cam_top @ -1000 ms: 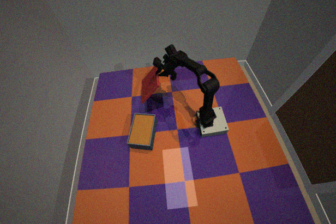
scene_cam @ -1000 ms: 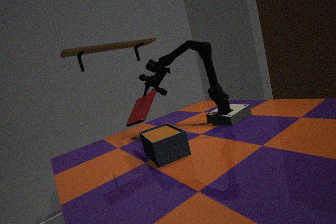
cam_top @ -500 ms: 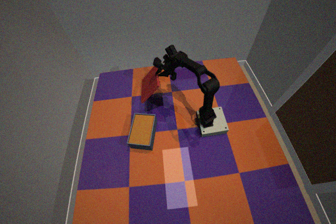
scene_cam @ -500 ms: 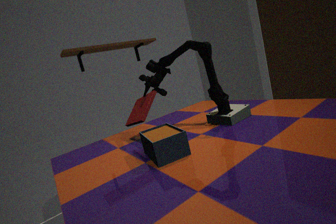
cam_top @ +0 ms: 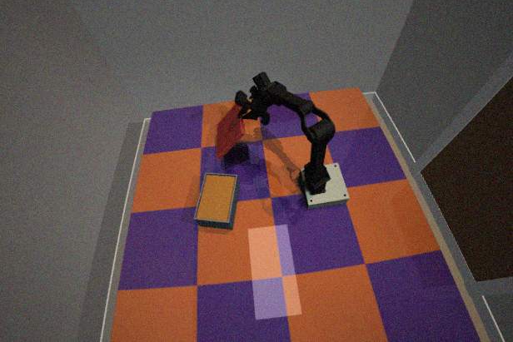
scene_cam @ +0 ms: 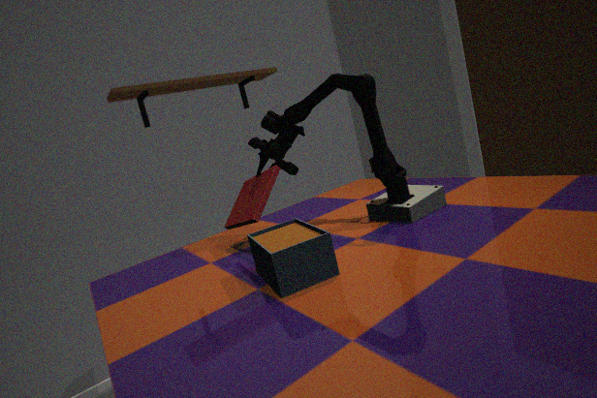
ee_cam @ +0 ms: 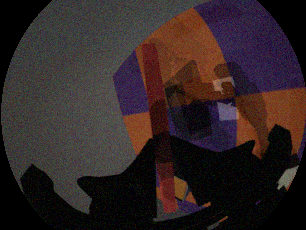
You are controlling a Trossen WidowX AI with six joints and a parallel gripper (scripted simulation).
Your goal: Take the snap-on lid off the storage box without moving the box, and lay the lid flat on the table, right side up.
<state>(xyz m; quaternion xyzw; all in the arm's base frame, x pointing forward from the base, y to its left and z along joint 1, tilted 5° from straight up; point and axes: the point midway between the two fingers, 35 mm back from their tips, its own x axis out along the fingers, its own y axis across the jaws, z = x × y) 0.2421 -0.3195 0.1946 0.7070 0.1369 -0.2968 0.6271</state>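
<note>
The red lid lies 6 cm ahead of my gripper tip, 1 cm to the left of it and 5 cm below it. Also, from my gripper tip: storage box (14 cm ahead, 32 cm to the left, 16 cm below).
</note>
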